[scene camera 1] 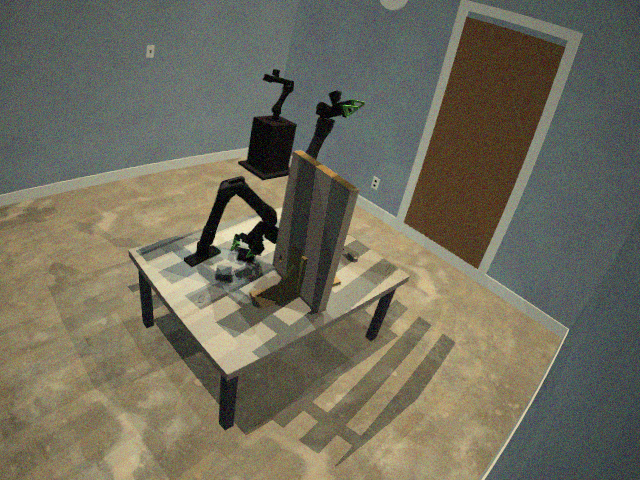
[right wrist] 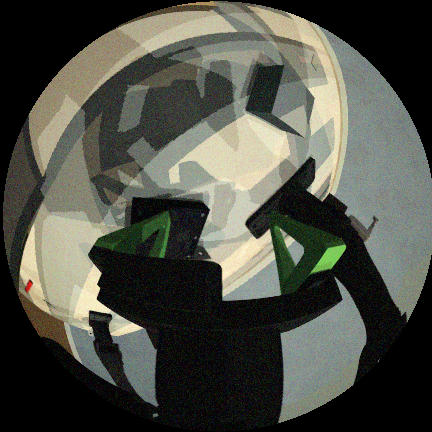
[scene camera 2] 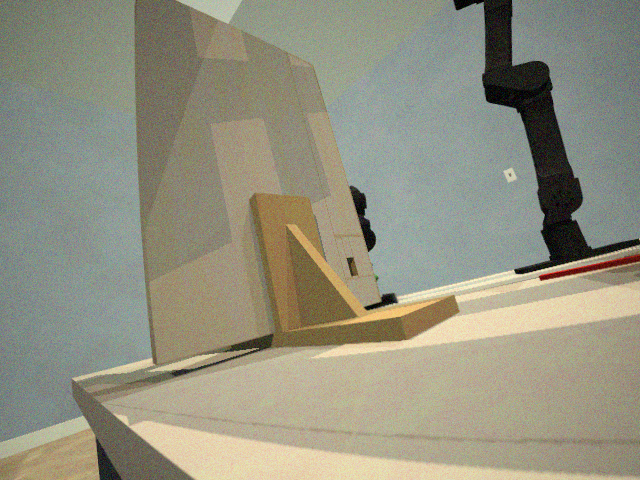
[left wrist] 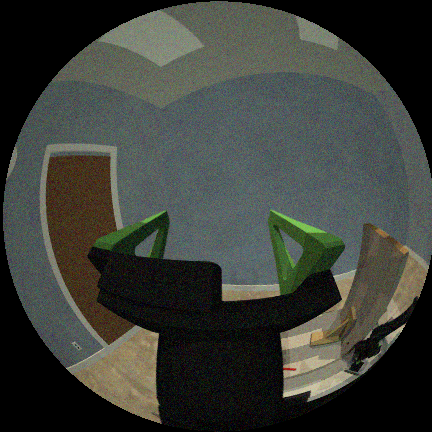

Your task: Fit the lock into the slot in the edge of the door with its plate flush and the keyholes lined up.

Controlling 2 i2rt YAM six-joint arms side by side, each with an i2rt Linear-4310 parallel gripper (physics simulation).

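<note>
The door panel stands upright on the table. A small rectangular hole shows in its face near the far edge; the edge slot is not visible. The lock, a dark box-shaped body, is on the table near the door. My right gripper is open just above it; in the right wrist view the picture-left finger overlaps the lock and the other finger is well apart from it. My left gripper is open and empty, raised high behind the door.
A wooden bracket braces the door. A dark block stands near the lock. A small dark item lies behind the door. A red strip lies along the table edge.
</note>
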